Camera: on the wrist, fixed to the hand. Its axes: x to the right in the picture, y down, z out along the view.
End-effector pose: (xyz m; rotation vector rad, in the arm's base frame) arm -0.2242 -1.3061 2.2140 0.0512 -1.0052 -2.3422
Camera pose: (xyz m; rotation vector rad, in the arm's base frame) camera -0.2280 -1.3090 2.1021 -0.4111 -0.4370 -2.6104
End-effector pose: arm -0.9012 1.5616 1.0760 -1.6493 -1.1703 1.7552
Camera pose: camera -0.8371 1.6105 1.1537 -1.7290 -1.8928 1.7313
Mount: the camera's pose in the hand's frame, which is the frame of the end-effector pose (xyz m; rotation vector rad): -0.0162 -0.0757 -0.0809 -0.5401 -0.2217 -0.0320
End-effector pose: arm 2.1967 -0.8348 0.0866 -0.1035 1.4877 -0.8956
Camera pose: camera 2.0943 -0.8407 0.1316 -0.6051 1.4857 -0.4686
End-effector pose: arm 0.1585 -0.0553 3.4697 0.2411 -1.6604 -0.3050
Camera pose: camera 0.2391 -0.1258 3.4369 -0.1788 -1.7242 -0.8105
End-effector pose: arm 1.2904 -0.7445 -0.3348 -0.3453 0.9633 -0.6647
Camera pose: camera 1.1882 -0.7895 -0.3265 -0.8941 0.9144 -0.3744
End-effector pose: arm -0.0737 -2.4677 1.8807 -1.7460 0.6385 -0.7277
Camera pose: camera -0.1397 -2.4867 1.9691 -2.2972 0.6954 -0.3890
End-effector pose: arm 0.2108 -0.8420 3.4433 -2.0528 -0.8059 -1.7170
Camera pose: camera 0.0993 -0.8343 3.4372 2.4109 0.4252 1.7433
